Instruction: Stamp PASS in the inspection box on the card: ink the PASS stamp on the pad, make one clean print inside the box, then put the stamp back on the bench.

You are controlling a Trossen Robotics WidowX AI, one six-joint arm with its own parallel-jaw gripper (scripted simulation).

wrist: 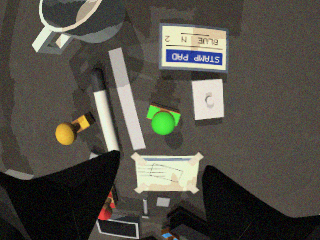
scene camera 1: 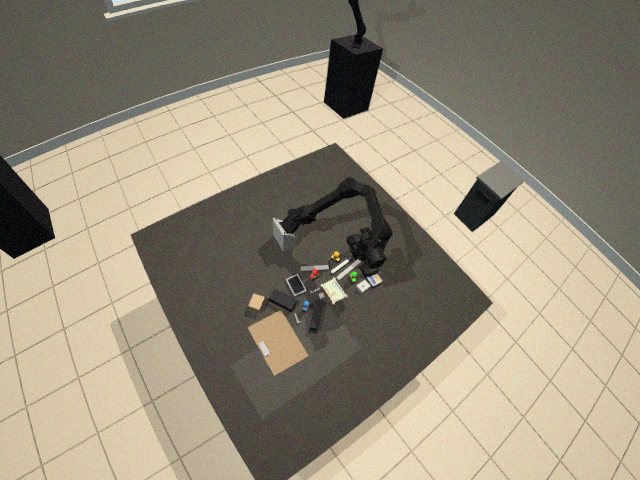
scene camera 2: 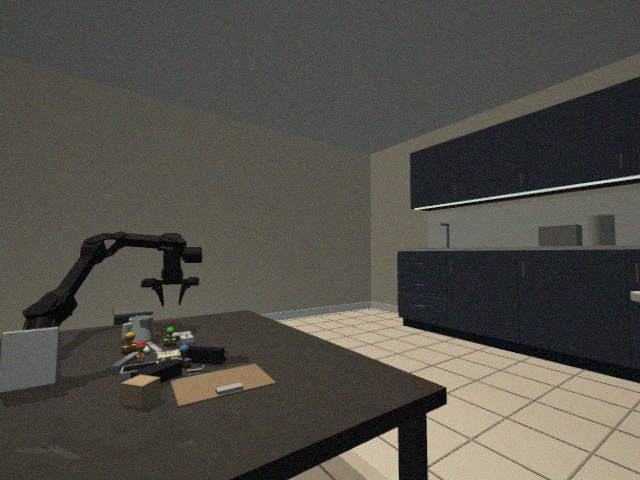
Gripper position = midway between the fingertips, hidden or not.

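Note:
My gripper (scene camera 2: 171,305) is visible to me, and I see the gripper (wrist: 162,165) from the wrist as well. There is a pen (wrist: 98,84) and a ruler (wrist: 124,89), and I also see a green-knobbed stamp (wrist: 163,119) along with a card (wrist: 154,173).

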